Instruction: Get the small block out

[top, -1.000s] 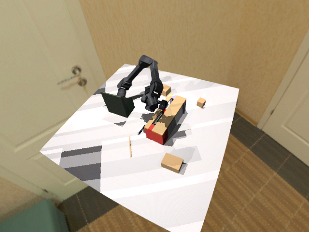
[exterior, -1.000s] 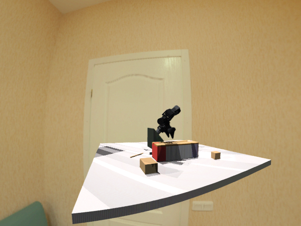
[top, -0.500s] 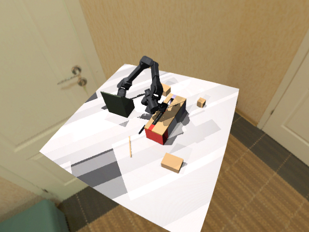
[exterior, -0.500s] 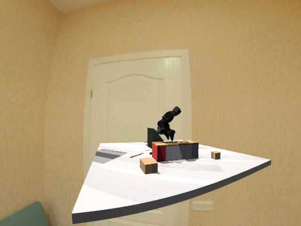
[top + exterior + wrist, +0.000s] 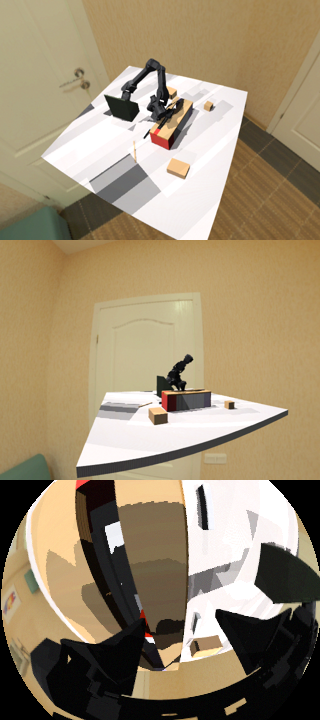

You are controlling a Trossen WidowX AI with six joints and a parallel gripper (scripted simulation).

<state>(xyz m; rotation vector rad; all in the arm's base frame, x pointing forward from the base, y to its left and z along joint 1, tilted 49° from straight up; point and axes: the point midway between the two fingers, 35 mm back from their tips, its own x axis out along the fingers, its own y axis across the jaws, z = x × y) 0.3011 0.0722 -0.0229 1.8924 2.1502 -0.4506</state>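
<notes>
The box is 50 mm below my gripper tip, 30 mm ahead of it and 10 mm to the left of it. Round my gripper tip: red block 40 mm to the left, 40 mm ahead, 30 mm below; brown cube 320 mm to the left, 230 mm ahead, 90 mm below; thin stick 300 mm to the right, 110 mm below, 60 mm behind.
</notes>
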